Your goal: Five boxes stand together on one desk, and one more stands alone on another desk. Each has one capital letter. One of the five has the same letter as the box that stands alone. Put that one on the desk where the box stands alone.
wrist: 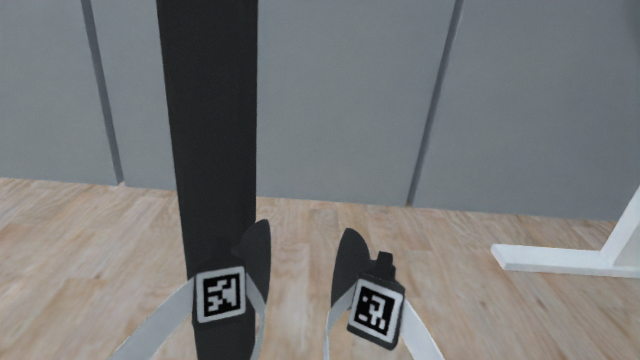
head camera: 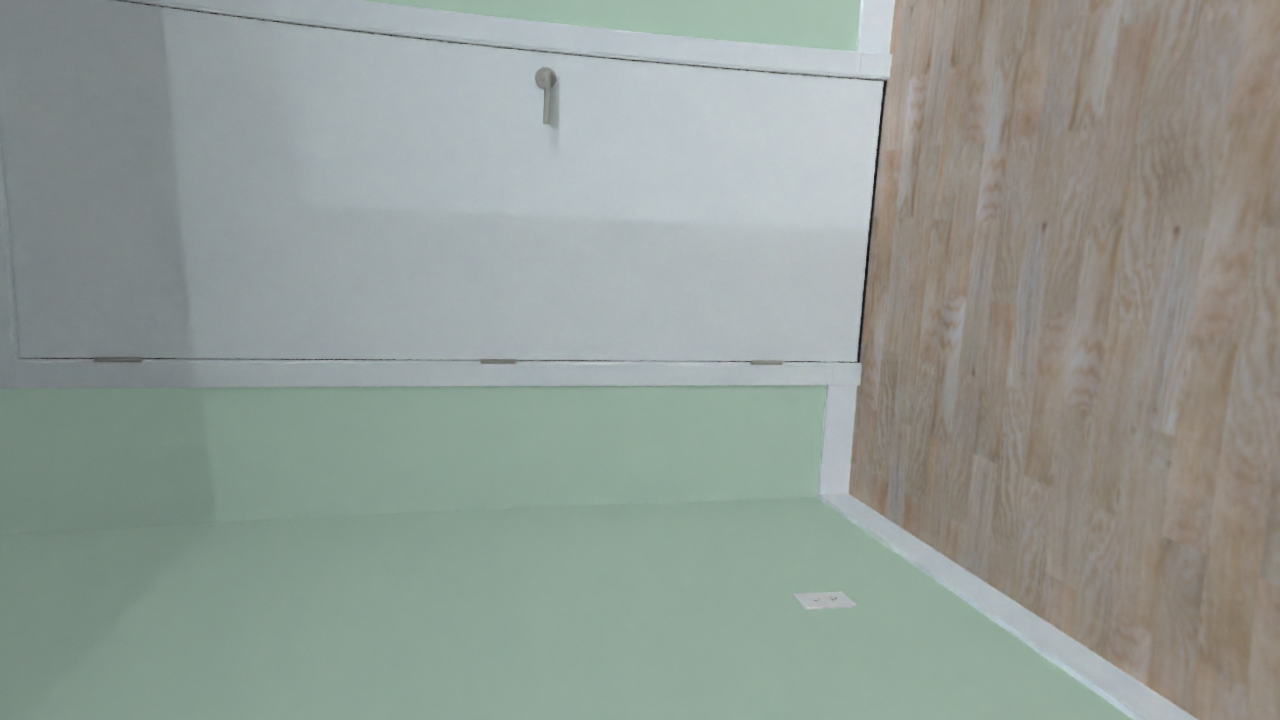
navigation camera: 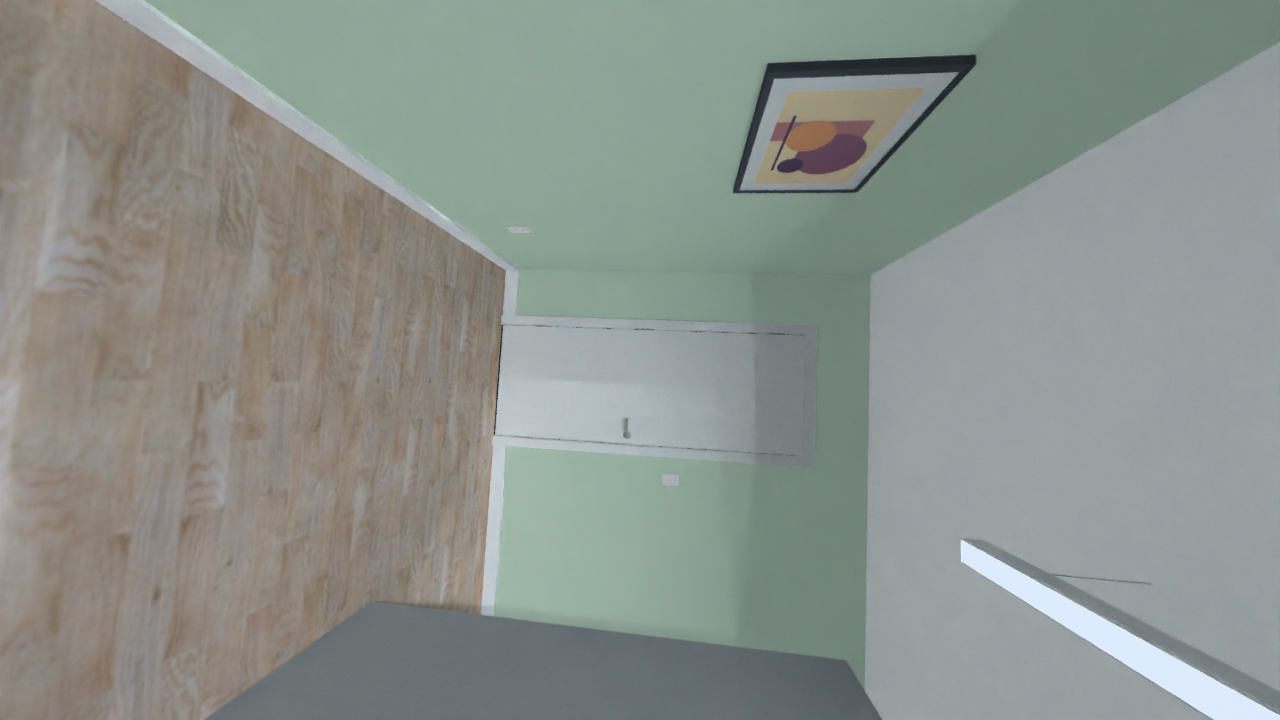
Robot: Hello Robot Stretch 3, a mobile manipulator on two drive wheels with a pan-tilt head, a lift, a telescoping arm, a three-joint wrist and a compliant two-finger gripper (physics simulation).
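Frame: origin at the robot's base, x ahead, y left, z up, level; centimetres.
Seen in the pictures: gripper, between the fingertips: [wrist: 304,251].
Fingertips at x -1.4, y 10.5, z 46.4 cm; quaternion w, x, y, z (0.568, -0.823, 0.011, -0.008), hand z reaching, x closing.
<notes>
A point is followed by its place in that frame.
No lettered box shows in the head, navigation or wrist view. In the wrist view my gripper [wrist: 304,251] @(x -1.4, y 10.5, z 46.4 cm) is open, with its two dark fingertips apart and wood floor visible between them. At the right edge of the wrist view a white foot and part of a leg of a desk [wrist: 555,259] @(x 67.6, y 67.9, z 2.5 cm) stand on the floor. The desk's top is out of view.
Grey panels [wrist: 345,100] @(x 7.3, y 92.6, z 33.8 cm) stand upright beyond my gripper; a grey panel [navigation camera: 572,671] @(x -131.2, y 89.5, z 93.8 cm) also shows at the bottom of the navigation view. A white closed door [head camera: 537,268] @(x -245.4, y -22.6, z 93.2 cm) [navigation camera: 572,358] @(x -245.3, y -25.1, z 52.3 cm) is set in the green wall [head camera: 447,608] @(x -185.7, y -85.4, z 118.0 cm) [navigation camera: 608,555] @(x -250.2, y 103.0, z 84.0 cm). A framed picture [navigation camera: 827,134] @(x -106.0, y -81.3, z 164.3 cm) hangs there.
</notes>
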